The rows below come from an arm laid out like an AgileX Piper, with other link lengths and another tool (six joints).
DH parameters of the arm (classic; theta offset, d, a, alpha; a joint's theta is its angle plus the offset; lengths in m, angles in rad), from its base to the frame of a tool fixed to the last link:
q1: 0 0.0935 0 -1.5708
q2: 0.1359 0 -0.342 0
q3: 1.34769 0 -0.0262 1.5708
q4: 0 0.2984 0 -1.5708
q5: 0 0 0 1.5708
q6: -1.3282 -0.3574 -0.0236 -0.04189
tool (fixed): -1.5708 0.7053 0 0
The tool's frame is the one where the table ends.
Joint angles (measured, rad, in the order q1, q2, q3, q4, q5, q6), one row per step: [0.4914, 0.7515, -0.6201, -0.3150, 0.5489, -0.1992]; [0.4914, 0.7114, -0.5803, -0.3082, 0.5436, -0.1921]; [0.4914, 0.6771, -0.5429, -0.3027, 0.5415, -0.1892]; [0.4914, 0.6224, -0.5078, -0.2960, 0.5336, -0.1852]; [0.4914, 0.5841, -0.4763, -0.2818, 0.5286, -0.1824]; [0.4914, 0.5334, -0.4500, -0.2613, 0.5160, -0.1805]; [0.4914, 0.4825, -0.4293, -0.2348, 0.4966, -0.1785]
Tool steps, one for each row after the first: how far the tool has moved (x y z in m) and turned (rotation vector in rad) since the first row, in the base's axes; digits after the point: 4 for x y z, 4 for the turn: [-0.0091, -0.0025, -0.0075, 0.0143, 0.0003, -0.0025]; [-0.0175, -0.0054, -0.0168, 0.0210, 0.0046, -0.0036]; [-0.0252, -0.0072, -0.0169, 0.0431, -0.0150, -0.0034]; [-0.0325, -0.0073, -0.0217, 0.0634, -0.0177, -0.0038]; [-0.0387, -0.0048, -0.0179, 0.1004, -0.0396, -0.0012]; [-0.0436, 0.0000, -0.0090, 0.1485, -0.0694, 0.0038]
